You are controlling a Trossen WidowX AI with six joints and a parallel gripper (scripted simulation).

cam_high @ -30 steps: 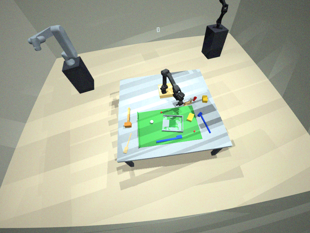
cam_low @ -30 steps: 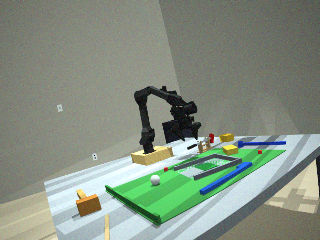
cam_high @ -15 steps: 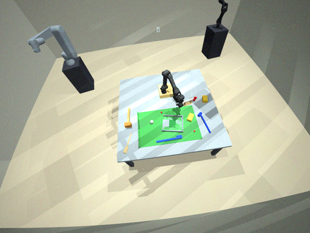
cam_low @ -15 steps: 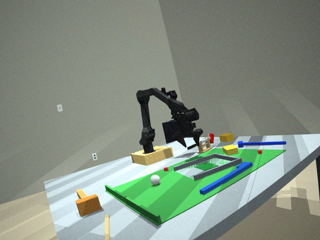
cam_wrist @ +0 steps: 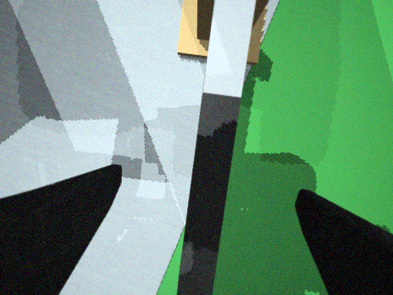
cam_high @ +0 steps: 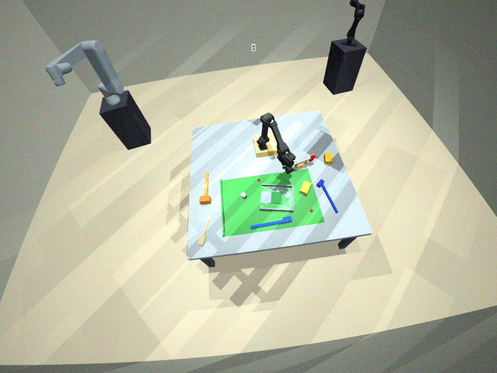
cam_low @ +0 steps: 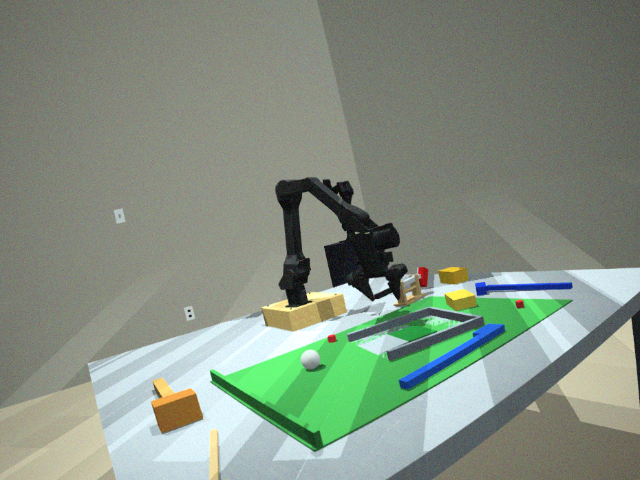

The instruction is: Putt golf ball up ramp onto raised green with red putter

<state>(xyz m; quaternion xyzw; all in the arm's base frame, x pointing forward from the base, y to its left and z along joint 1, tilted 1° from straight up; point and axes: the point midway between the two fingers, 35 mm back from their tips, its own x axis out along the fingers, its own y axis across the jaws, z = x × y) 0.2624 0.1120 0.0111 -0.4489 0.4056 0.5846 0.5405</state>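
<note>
My gripper tip is now 1 cm past the wooden rack, 13 cm to the right of it and 1 cm above it. From my gripper tip the other things lie so: blue hammer 32 cm ahead, 21 cm to the left, 3 cm below; grey walled frame 21 cm ahead, 14 cm to the right, 4 cm below; white golf ball 11 cm ahead, 40 cm to the right, 2 cm below.
</note>
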